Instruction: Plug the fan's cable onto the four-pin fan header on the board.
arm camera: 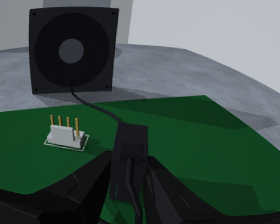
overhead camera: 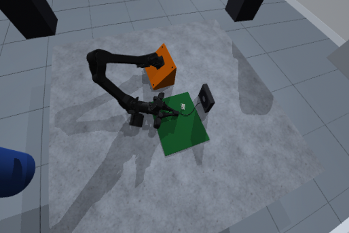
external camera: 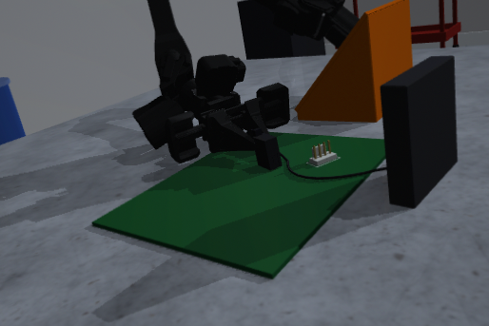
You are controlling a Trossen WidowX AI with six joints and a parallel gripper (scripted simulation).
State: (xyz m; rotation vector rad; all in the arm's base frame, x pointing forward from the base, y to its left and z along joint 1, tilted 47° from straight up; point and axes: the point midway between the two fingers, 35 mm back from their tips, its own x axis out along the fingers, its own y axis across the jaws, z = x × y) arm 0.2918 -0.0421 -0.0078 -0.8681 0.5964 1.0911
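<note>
The black fan plug is 1 cm to the left of my gripper tip and 1 cm below it. Also, from my gripper tip: black fan: 3 cm behind, 18 cm to the left, 3 cm above; green board: 4 cm ahead, 1 cm to the left, 5 cm below; white four-pin fan header: 4 cm behind, 6 cm to the left, 3 cm below.
</note>
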